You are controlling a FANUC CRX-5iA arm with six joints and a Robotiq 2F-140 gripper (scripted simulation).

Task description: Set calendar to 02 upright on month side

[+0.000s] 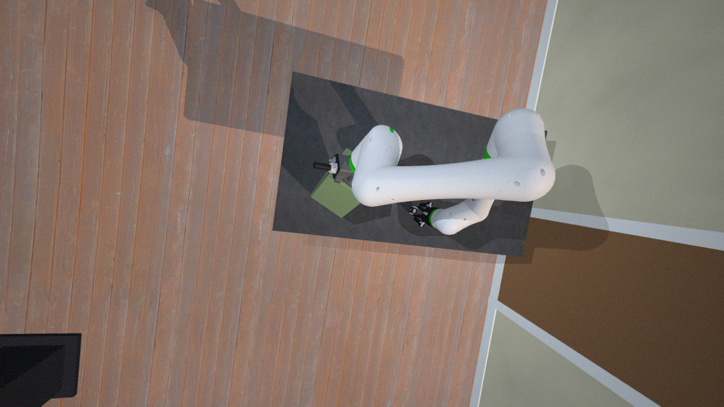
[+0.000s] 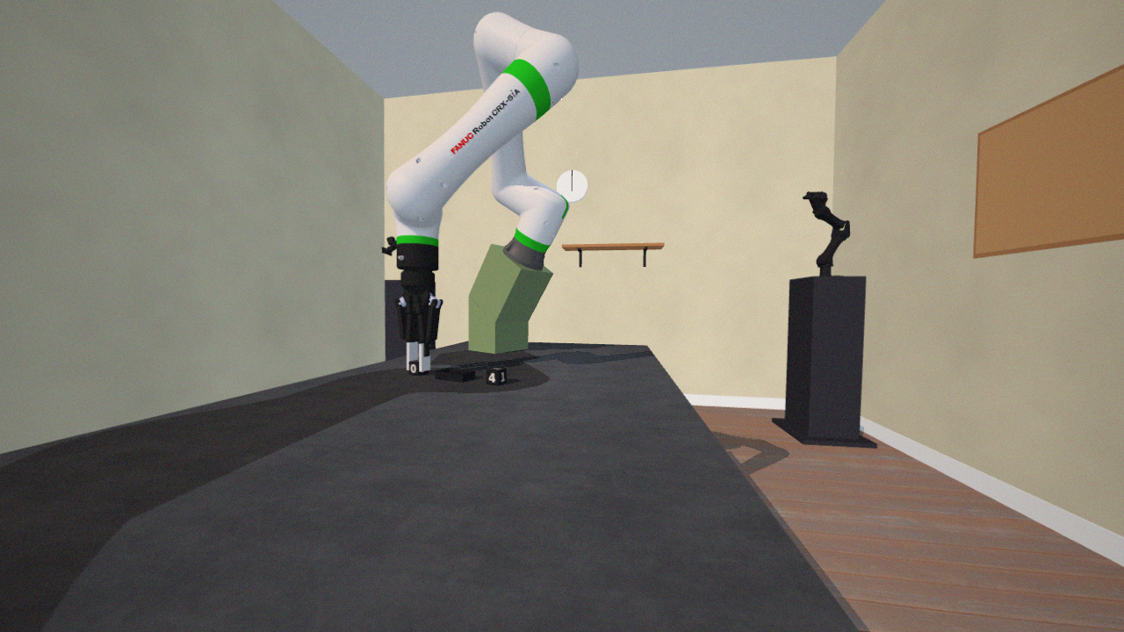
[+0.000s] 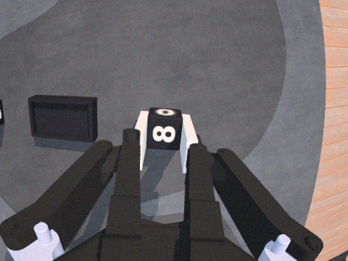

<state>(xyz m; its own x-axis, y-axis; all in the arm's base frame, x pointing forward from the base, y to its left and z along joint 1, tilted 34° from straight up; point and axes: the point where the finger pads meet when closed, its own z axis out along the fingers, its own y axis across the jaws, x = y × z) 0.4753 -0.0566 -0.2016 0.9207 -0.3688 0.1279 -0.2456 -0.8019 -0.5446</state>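
Now: hand 210 mm to the right of the black number cube, 60 mm short of it and 30 mm above it. From my hand the other things lie so: black tray: 110 mm to the left, 30 mm below, 30 mm ahead.
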